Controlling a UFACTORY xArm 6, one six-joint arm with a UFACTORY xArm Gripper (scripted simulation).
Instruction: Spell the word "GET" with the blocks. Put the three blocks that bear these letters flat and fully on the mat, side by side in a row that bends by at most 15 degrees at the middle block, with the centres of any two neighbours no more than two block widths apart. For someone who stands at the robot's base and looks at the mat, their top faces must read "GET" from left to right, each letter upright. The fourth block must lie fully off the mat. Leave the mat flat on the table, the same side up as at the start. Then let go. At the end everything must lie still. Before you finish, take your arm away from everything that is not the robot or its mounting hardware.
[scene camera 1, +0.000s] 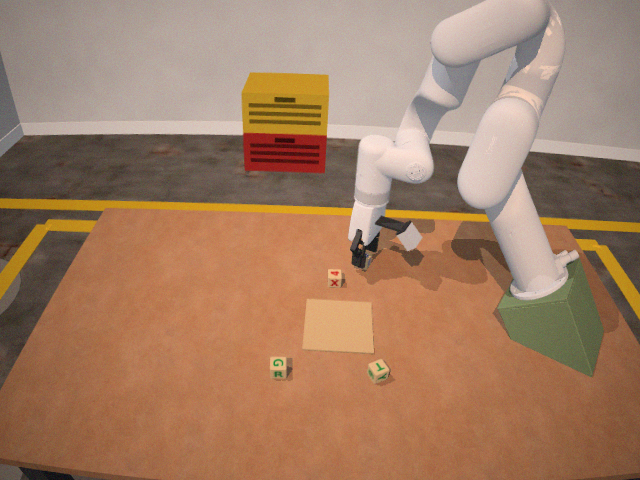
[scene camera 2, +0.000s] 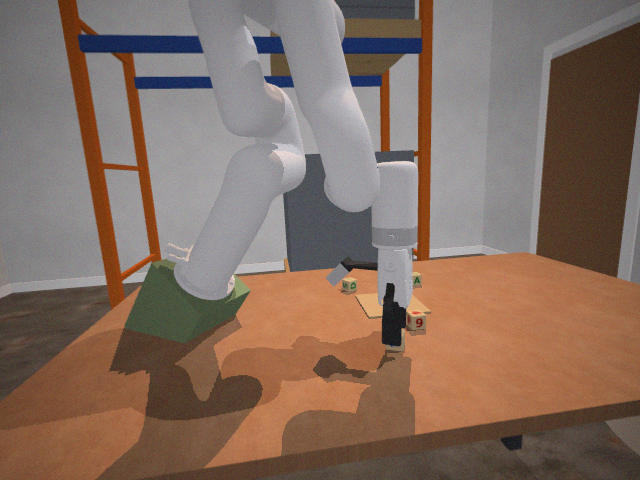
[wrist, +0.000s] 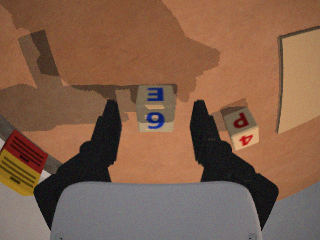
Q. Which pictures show my gripper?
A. Scene camera 1, scene camera 2 and the wrist view: all of them.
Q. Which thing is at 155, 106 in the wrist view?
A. An E block.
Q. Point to my gripper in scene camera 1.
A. At 364, 257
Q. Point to my gripper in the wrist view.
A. At 155, 112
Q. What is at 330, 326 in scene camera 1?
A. A tan mat.
